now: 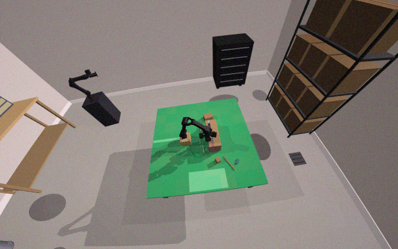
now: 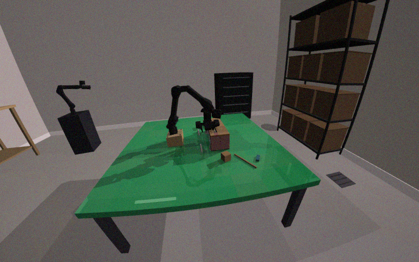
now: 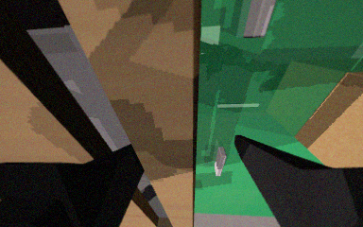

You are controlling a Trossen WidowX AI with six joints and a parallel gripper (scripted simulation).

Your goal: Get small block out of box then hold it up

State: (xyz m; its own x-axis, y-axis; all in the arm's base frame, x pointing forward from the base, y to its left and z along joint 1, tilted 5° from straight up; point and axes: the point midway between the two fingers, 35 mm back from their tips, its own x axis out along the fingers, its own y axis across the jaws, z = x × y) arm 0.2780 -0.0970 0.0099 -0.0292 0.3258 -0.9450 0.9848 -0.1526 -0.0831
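Now: the long wooden box 40 mm ahead of my gripper tip, 30 mm below it and 20 mm to the left of it. Also, from my gripper tip: brown cube: 300 mm to the right, 70 mm below, 40 mm ahead; tan box: 340 mm to the left, 110 mm ahead, 60 mm below; tan block: 50 mm ahead, 30 mm to the left.
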